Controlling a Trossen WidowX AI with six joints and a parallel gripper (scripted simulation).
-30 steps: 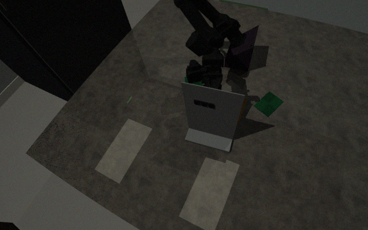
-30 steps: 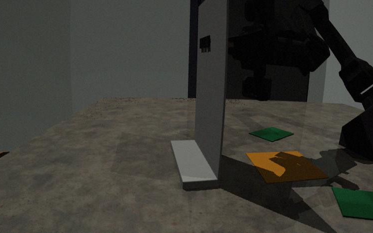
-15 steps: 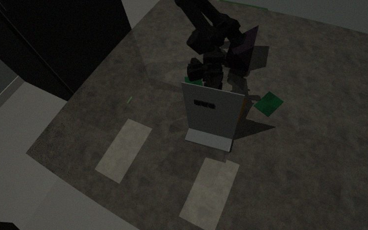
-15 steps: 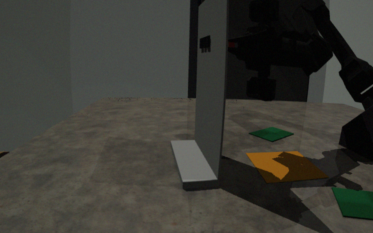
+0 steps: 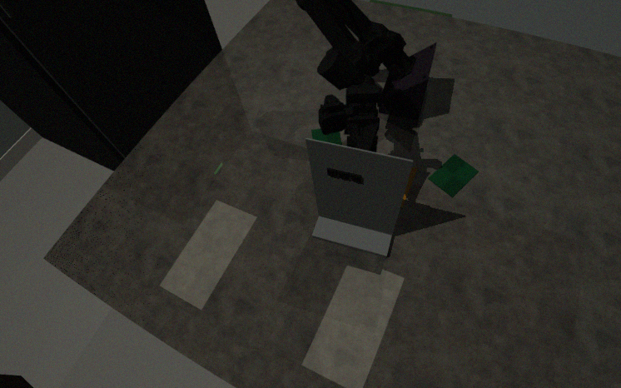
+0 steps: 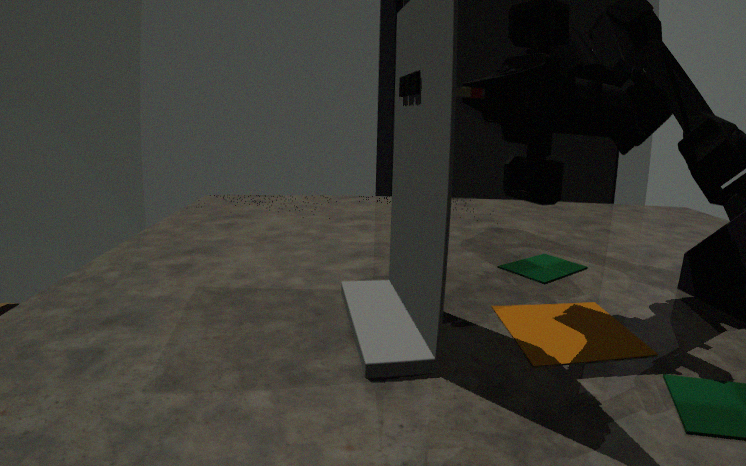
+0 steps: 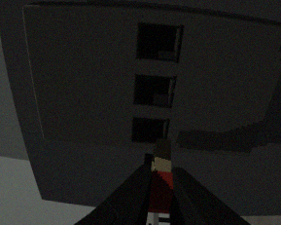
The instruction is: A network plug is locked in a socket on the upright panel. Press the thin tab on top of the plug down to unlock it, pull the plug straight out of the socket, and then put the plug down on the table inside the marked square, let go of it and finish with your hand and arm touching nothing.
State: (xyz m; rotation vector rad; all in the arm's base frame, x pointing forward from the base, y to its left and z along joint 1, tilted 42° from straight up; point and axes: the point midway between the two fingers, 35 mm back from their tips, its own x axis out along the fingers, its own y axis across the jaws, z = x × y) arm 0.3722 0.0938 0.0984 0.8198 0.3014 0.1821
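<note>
Now: gripper tip 200 mm above the orange square, 110 mm past it and 30 mm to the right of it. Also, from my gripper tip: network plug (right at my gripper tip); then upright panel (70 mm below, 50 mm ahead, 10 mm to the right).
</note>
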